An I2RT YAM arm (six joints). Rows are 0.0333 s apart.
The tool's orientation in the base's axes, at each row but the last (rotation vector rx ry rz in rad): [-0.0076 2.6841 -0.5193]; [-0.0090 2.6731 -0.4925]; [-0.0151 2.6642 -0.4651]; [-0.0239 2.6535 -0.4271]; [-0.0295 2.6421 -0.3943]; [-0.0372 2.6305 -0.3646]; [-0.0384 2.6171 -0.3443]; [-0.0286 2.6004 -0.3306]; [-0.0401 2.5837 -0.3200]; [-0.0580 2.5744 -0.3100]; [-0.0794 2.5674 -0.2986]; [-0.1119 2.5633 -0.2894]
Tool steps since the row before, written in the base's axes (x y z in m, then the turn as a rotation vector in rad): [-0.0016 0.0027 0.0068 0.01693 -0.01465 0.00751]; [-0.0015 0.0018 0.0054 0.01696 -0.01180 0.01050]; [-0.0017 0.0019 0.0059 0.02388 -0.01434 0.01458]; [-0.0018 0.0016 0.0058 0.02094 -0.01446 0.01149]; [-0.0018 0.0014 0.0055 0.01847 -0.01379 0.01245]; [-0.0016 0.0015 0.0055 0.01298 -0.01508 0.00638]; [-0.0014 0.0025 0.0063 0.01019 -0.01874 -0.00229]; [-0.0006 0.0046 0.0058 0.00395 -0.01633 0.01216]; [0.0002 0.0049 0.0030 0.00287 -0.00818 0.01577]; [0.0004 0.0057 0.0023 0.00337 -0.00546 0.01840]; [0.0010 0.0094 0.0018 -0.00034 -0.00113 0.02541]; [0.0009 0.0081 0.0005 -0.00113 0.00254 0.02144]
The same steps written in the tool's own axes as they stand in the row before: [-0.0014 0.0000 -0.0074 -0.01728 -0.01514 0.00546]; [-0.0010 -0.0003 -0.0058 -0.01874 -0.01349 0.00196]; [-0.0011 -0.0002 -0.0063 -0.02649 -0.01679 0.00221]; [-0.0010 -0.0003 -0.0062 -0.02251 -0.01612 0.00359]; [-0.0010 -0.0003 -0.0059 -0.02079 -0.01587 0.00148]; [-0.0012 -0.0001 -0.0058 -0.01304 -0.01572 0.00440]; [-0.0020 0.0008 -0.0066 -0.00616 -0.01720 0.01125]; [-0.0027 0.0031 -0.0062 -0.00804 -0.01858 -0.00451]; [-0.0021 0.0041 -0.0035 -0.00968 -0.01155 -0.00984]; [-0.0021 0.0050 -0.0029 -0.01173 -0.00950 -0.01232]; [-0.0029 0.0087 -0.0028 -0.01272 -0.00690 -0.02092]; [-0.0021 0.0078 -0.0014 -0.01051 -0.00241 -0.01874]
